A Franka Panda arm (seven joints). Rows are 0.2 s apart.
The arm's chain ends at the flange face. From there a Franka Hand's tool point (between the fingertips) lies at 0.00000 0.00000 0.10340 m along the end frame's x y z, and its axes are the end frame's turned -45 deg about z.
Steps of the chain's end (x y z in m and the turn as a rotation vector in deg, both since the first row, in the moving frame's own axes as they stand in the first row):
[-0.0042 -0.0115 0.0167 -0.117 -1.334 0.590]
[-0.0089 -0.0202 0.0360 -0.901 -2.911 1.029]
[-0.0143 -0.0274 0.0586 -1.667 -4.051 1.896]
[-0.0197 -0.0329 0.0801 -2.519 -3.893 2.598]
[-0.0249 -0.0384 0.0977 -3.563 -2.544 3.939]
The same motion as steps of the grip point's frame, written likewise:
[0.0033 -0.0127 0.0167 0.861 -1.026 0.590]
[0.0032 -0.0232 0.0359 1.421 -2.695 1.029]
[0.0020 -0.0326 0.0583 1.686 -4.043 1.896]
[0.0012 -0.0391 0.0798 0.972 -4.534 2.598]
[0.0017 -0.0437 0.0974 -0.721 -4.318 3.939]

